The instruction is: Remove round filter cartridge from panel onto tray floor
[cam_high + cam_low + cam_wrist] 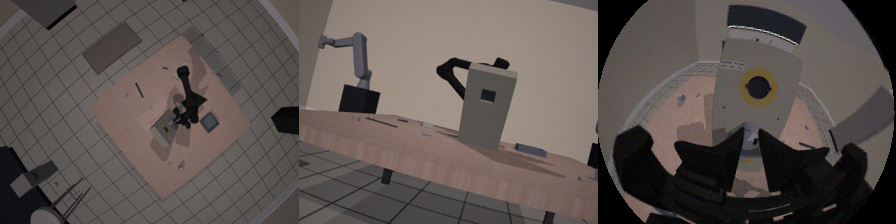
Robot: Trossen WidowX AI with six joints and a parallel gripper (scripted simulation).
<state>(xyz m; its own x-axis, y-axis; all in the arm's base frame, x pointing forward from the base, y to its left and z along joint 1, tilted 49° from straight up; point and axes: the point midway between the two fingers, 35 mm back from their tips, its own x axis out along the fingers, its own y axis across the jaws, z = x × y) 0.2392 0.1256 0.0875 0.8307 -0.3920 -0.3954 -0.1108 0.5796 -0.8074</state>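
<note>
My gripper tip is now 1 cm short of the round filter cartridge and 4 cm above it. The rest, counted from my gripper tip: grey service panel 5 cm ahead, 6 cm below; then blue-grey tray 34 cm behind, 26 cm to the left, 21 cm below.
</note>
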